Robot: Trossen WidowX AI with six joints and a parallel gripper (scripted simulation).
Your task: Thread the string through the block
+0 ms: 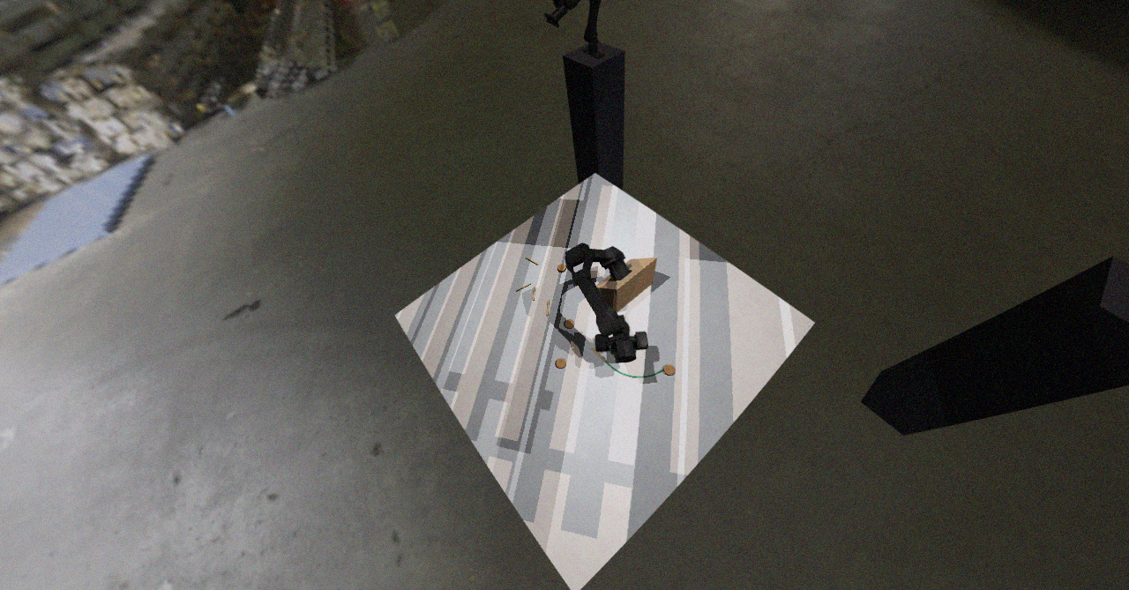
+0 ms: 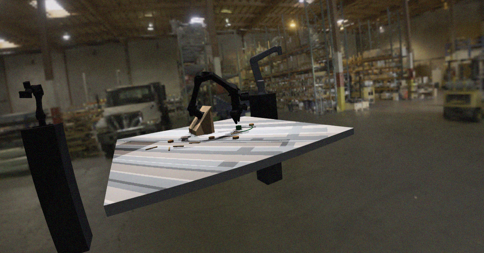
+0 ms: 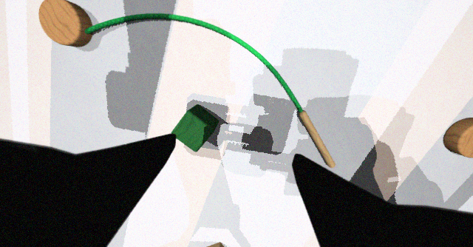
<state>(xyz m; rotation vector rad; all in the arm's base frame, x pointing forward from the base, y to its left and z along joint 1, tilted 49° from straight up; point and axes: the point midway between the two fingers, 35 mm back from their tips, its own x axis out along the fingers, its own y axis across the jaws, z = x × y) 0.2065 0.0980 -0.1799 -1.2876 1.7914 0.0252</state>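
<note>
The thin wooden stick lies 70 mm ahead of my gripper tip, 50 mm below it and 40 mm to the right of it. Also, from my gripper tip: round wooden button 170 mm to the left, 90 mm behind, 50 mm below; then green cube 40 mm below, 40 mm behind, 20 mm to the left.
</note>
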